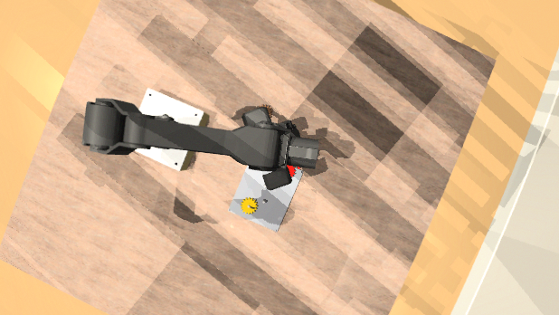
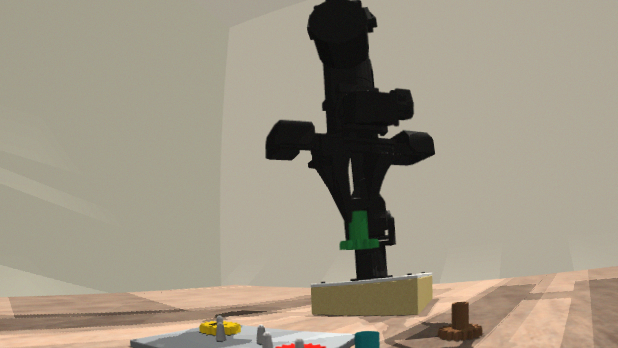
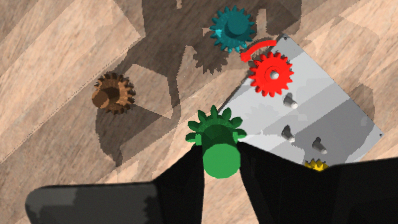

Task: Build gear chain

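Right now my gripper tip is 130 mm above the red gear, 70 mm short of it and 40 mm to the left of it. From my gripper tip the other things lie so: cyan gear: 120 mm below, 90 mm ahead, 30 mm to the left; then green gear: 10 mm below; then red arrow: 130 mm below, 90 mm ahead, 10 mm to the right.
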